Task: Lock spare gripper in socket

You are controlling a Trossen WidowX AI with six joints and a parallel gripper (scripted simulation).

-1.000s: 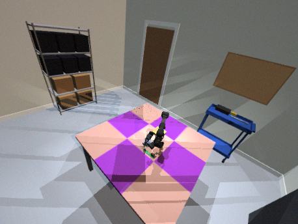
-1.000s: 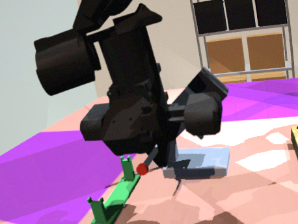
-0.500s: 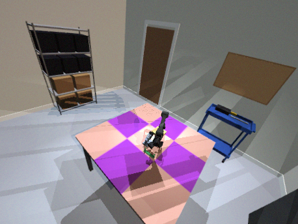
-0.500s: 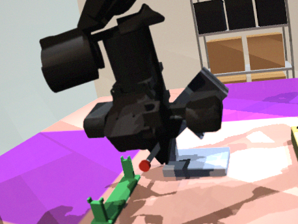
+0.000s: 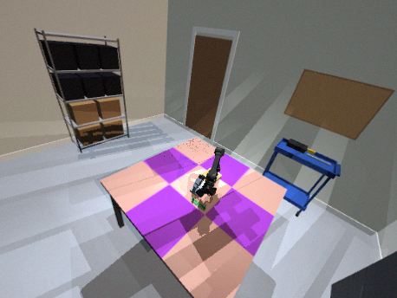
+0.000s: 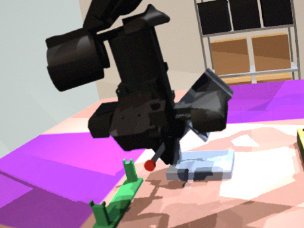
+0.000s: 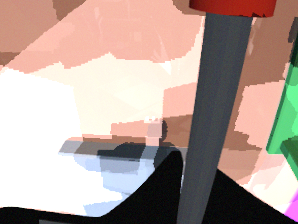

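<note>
Right now my gripper tip is 80 mm to the left of the mount and 10 mm past it. From my gripper tip the other things lie so: spare gripper (80 mm to the right, 60 mm above, 30 mm behind); green cradle (80 mm ahead, 40 mm to the left, 30 mm below).
</note>
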